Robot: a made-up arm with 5 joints.
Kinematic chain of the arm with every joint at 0, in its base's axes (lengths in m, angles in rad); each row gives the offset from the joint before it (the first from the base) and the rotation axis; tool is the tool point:
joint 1: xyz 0 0 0.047 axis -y
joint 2: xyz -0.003 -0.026 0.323 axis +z
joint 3: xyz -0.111 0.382 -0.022 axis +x
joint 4: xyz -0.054 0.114 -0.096 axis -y
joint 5: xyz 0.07 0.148 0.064 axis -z
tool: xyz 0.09 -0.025 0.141
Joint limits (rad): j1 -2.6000..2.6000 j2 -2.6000..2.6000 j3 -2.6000..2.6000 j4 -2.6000..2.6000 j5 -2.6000..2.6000
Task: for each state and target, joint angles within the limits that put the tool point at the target. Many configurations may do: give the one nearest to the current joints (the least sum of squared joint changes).
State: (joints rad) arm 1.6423 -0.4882 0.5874 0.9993 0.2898
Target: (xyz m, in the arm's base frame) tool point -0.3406 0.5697 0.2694
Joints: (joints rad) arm 1.3547 -0.4351 -0.2958 0.3544 0.6516
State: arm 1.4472 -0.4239 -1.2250 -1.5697 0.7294
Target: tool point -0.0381 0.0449 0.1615
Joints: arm 1.2604 -0.8732 -1.4908 -1.7526 0.3419
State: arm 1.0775 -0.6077 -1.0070 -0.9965 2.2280
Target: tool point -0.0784 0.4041 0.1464
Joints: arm 1.2265 -0.1161 -1.2657 -1.1258 2.1552
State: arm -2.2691 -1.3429 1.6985 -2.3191 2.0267
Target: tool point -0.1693 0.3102 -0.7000
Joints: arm -2.5104 -1.2075 1.6830 -2.6000 1.4415
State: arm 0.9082 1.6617 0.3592 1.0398 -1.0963
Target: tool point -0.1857 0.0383 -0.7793
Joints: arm 1.7450 1.1501 -0.3003 0.9699 -1.1127
